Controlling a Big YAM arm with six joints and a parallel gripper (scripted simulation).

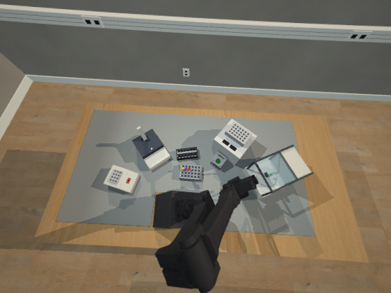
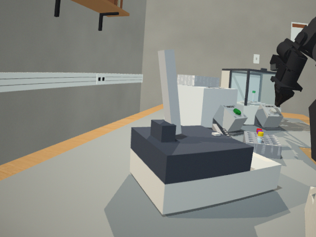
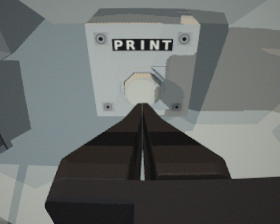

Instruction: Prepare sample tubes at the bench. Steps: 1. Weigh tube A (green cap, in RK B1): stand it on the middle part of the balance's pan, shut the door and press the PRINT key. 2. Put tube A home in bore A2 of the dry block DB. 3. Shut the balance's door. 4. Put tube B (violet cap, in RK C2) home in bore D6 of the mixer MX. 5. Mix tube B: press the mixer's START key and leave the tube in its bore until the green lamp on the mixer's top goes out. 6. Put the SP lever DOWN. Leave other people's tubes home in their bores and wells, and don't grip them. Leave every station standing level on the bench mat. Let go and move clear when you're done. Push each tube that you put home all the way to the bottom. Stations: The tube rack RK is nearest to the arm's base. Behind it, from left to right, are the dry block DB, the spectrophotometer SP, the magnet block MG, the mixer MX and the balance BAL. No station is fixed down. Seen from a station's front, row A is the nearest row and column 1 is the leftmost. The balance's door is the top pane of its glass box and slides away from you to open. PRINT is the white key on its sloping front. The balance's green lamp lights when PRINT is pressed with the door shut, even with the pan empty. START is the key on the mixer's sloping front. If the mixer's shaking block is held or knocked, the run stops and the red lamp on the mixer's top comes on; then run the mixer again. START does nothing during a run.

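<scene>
Right now the print key is 20 mm to the right of my hand and 30 mm below it. From my hand the other things lie so: eight-sided pan: 50 mm ahead, 160 mm to the right, 20 mm below; then balance door: 40 mm ahead, 130 mm to the right, 110 mm above; then green start key: 170 mm ahead, 100 mm to the left, 30 mm below.
</scene>
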